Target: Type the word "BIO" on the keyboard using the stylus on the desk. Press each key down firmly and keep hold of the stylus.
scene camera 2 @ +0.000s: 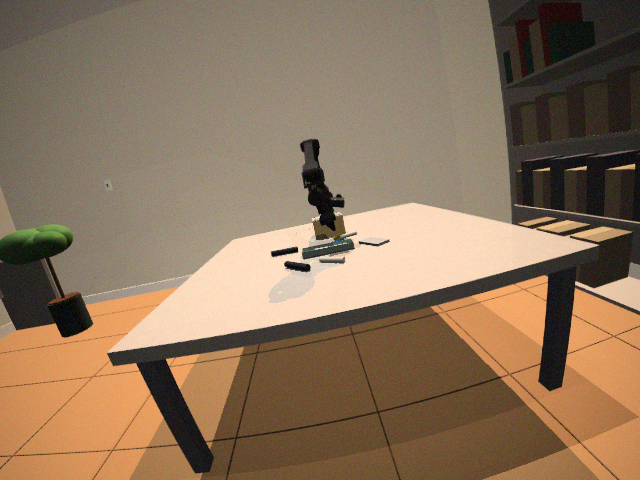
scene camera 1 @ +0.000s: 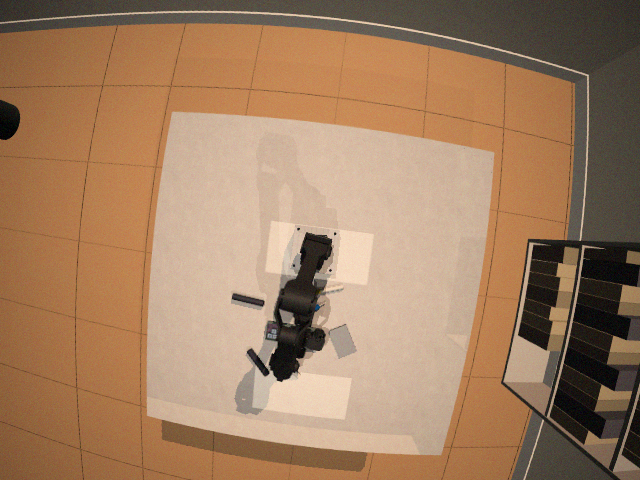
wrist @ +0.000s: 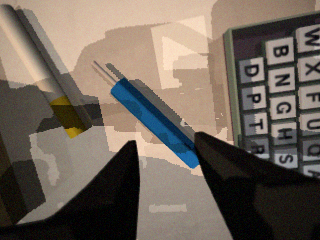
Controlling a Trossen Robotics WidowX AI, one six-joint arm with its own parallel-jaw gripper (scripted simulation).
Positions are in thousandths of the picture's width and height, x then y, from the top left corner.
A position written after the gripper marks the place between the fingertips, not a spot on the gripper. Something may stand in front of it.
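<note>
Scene camera 1 gives you the gripper (scene camera 1: 480, 668). In the wrist view you'd see the gripper again (wrist: 517, 598), and there's a blue stylus (wrist: 386, 377) in that view as well.
</note>
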